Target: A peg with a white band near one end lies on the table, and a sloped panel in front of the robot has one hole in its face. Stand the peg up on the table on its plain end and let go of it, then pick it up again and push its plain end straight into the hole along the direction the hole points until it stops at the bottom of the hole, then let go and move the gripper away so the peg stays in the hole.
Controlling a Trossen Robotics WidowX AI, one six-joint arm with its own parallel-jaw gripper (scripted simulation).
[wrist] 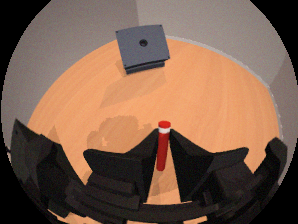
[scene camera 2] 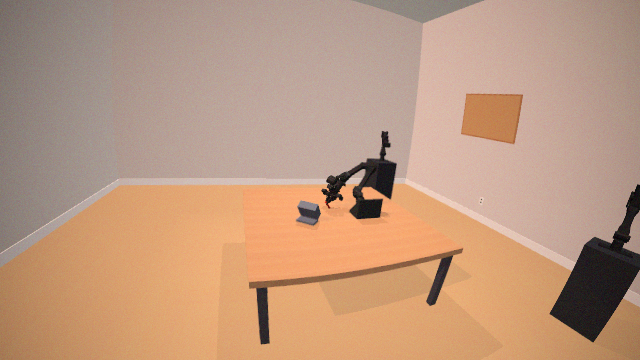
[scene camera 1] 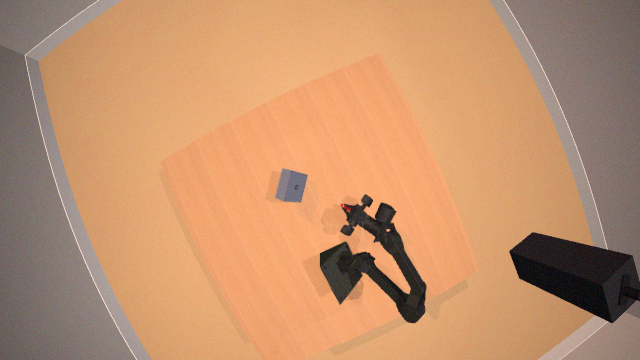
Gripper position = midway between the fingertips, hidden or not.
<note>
My gripper (wrist: pixel 163 131) holds a red peg.
</note>
